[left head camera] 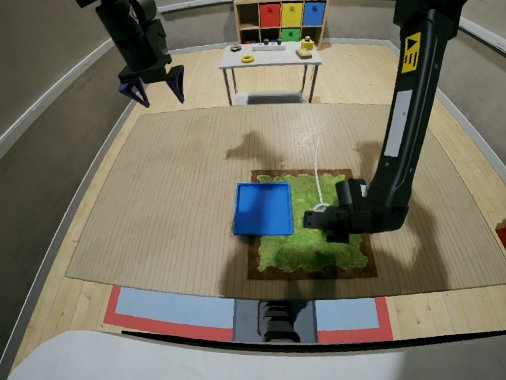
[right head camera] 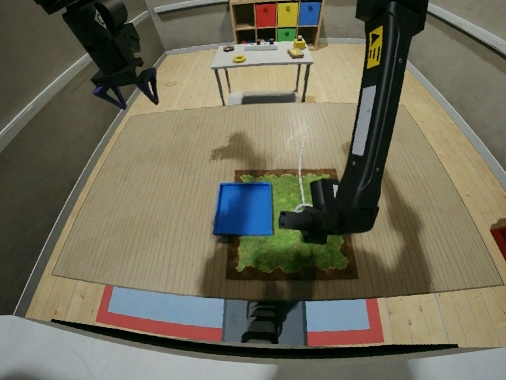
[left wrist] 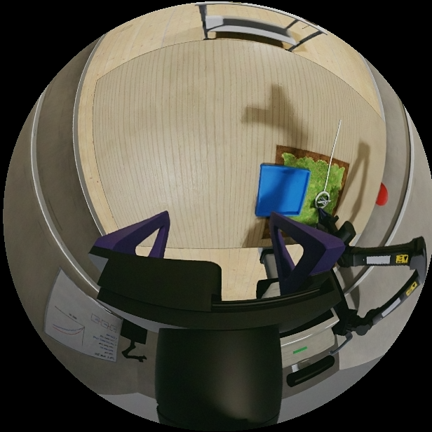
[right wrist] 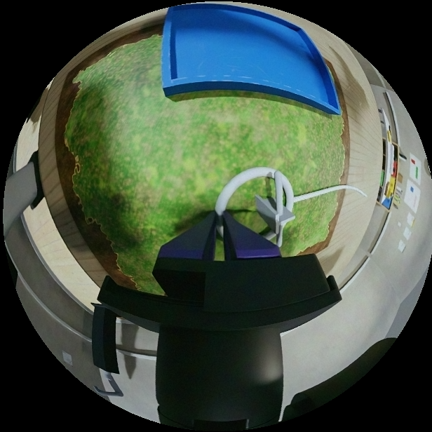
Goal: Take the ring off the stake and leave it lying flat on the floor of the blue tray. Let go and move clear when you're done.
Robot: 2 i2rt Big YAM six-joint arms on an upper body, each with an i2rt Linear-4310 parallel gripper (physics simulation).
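Places are measured from the left arm's base along level axes (x ahead, y left, z up), in millimetres.
Pixels of known places: left gripper, fingertip midpoint: (left head camera: 165,104) (right head camera: 141,106).
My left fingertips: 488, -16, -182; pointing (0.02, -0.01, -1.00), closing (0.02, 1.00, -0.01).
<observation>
For each thing: its top centre in the pictures, then the offset to it from my left fingertips, as dx, dy, dz. "spot": a spot on its surface instead. Level surfaces: height alone.
- pale ring, top centre: (right head camera: 306,215) (left head camera: 325,214) -159, -445, -335
- blue tray, top centre: (right head camera: 243,206) (left head camera: 262,206) -131, -231, -323
- thin white cord, surface spot: (right head camera: 300,170) (left head camera: 316,170) spot: +31, -445, -344
- brown-edged green mat, surface height: dz -344
The pale ring (left head camera: 322,204) (right head camera: 302,205) (right wrist: 257,171) lies around the grey-white stake (right wrist: 278,192) (left wrist: 323,200), which has a flat cross piece and stands on the green mat. My right gripper (right wrist: 219,216) (left wrist: 318,207) is shut on the ring's near left side in the right wrist view; its fingertips are hidden by the arm in the head views. The blue tray (left head camera: 262,215) (right head camera: 244,210) (left wrist: 282,190) (right wrist: 240,45) is left of the ring in the head views, with its floor bare. My left gripper (left head camera: 165,104) (right head camera: 141,106) (left wrist: 219,216) is open and empty, high at the upper left.
A thin white cord (left head camera: 317,170) (right head camera: 300,170) (left wrist: 333,160) (right wrist: 325,191) runs back from the stake. The tray partly overlaps the brown-edged green mat (left head camera: 280,255). A side table (left head camera: 270,57) with a yellow ring (left head camera: 247,59) stands in the far background.
</observation>
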